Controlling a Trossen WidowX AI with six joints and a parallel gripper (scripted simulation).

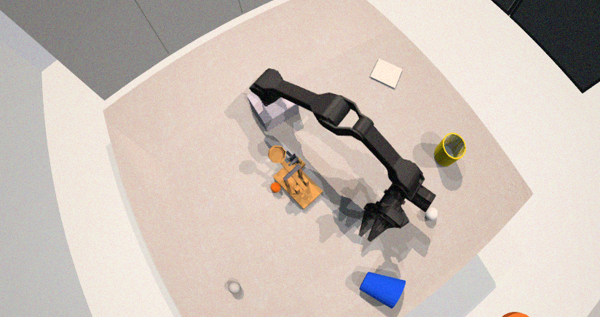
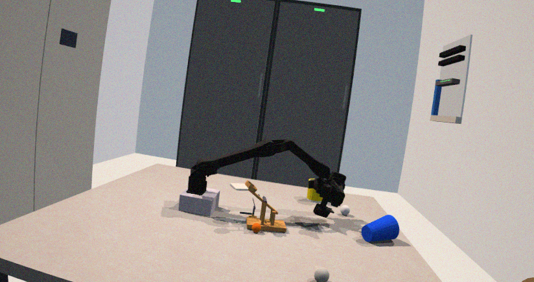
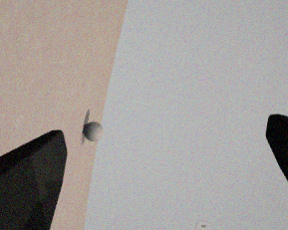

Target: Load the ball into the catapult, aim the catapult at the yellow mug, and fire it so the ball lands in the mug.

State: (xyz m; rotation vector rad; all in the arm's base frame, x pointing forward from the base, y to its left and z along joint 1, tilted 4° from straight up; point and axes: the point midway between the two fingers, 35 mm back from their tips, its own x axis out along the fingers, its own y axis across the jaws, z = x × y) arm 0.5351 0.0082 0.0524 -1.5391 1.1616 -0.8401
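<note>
My gripper tip is 290 mm past the wooden catapult, 40 mm to the left of it and 40 mm above it. From my gripper tip the other things lie so: orange ball (280 mm behind, 120 mm to the right, 100 mm below); then white ball (80 mm ahead, 240 mm to the left, 90 mm below); then yellow mug (40 mm behind, 420 mm to the left, 90 mm below).
</note>
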